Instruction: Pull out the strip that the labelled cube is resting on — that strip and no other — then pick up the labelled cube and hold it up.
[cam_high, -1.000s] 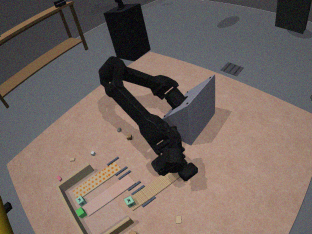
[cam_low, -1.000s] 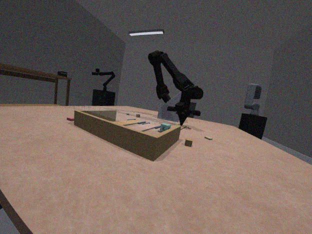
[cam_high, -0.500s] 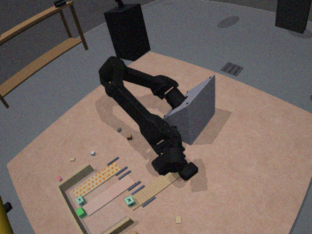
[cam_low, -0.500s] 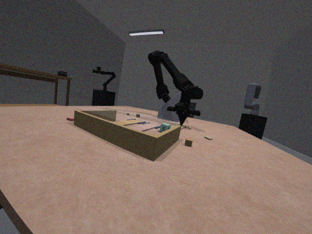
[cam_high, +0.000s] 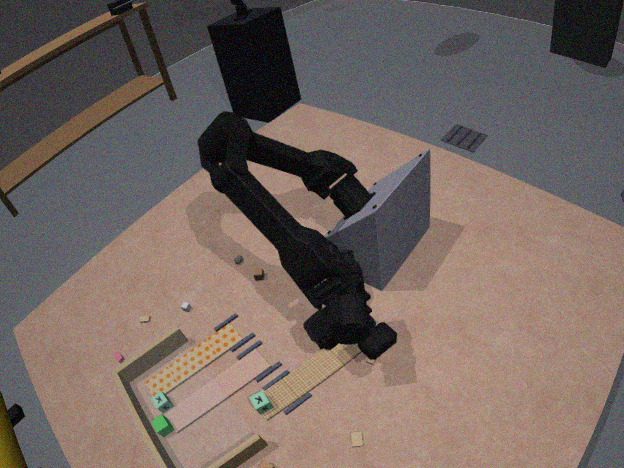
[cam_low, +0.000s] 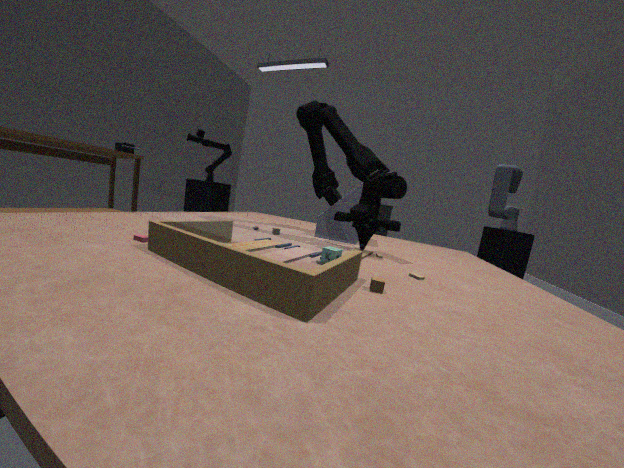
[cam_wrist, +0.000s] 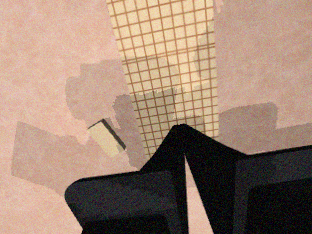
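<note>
Now: gripper tip 10 cm short of the grid strip and 3 cm to the left of it. The rest, counted from my gripper tip: pink piece: 43 cm to the right, 34 cm ahead.
</note>
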